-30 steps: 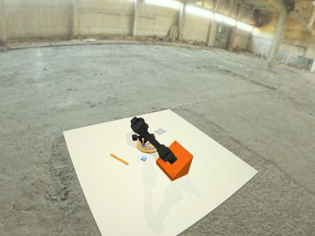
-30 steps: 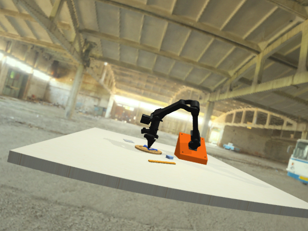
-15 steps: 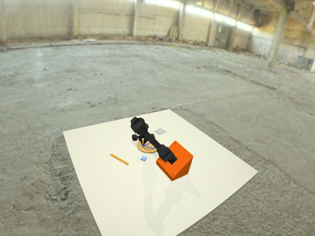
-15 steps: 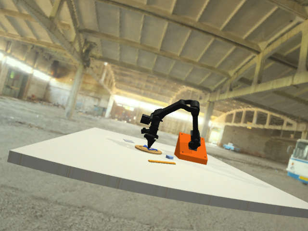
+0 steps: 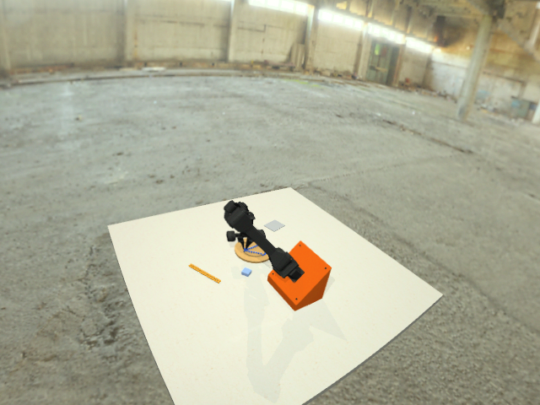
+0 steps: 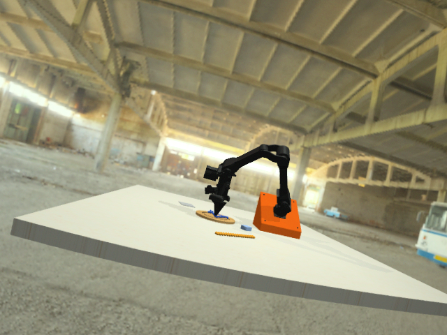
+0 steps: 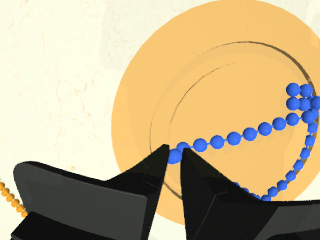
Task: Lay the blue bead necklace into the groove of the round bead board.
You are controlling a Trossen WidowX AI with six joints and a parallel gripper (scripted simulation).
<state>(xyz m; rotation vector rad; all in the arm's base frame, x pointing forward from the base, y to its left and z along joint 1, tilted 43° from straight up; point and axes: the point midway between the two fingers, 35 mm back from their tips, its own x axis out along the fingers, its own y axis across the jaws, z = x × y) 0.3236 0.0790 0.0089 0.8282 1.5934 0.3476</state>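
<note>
The round tan bead board is 10 mm behind my gripper tip, 50 mm to the right of it and 10 mm below it. Also, from my gripper tip: flat grey tile: 150 mm ahead, 280 mm to the right, 20 mm below; small light-blue block: 140 mm behind, 70 mm to the left, 10 mm below.
</note>
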